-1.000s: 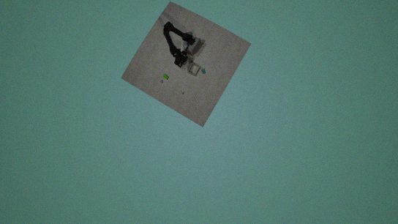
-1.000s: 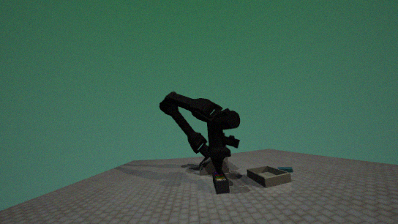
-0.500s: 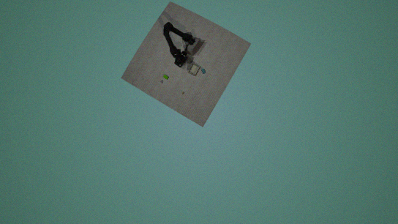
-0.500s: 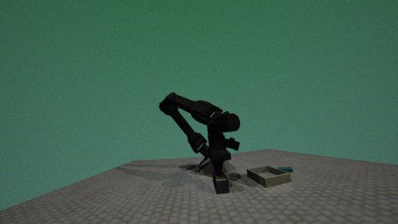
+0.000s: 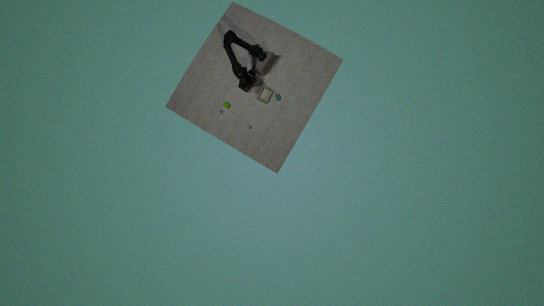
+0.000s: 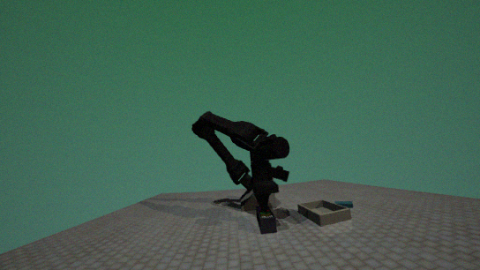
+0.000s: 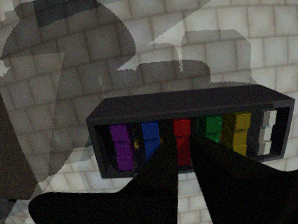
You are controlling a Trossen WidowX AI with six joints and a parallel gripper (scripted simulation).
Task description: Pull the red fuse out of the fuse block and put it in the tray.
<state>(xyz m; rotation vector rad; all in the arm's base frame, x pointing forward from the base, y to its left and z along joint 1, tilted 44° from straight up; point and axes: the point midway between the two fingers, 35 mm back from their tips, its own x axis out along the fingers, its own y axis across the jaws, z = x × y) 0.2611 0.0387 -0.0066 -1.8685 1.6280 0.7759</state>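
The tan tray lies 18 cm to the left of my gripper tip, 3 cm below it and 2 cm behind it. The rest, counted from my gripper tip: red fuse: 1 cm below; teal block: 29 cm to the left, 8 cm behind, 3 cm below; green piece: 28 cm ahead, 5 cm to the right, 3 cm below.
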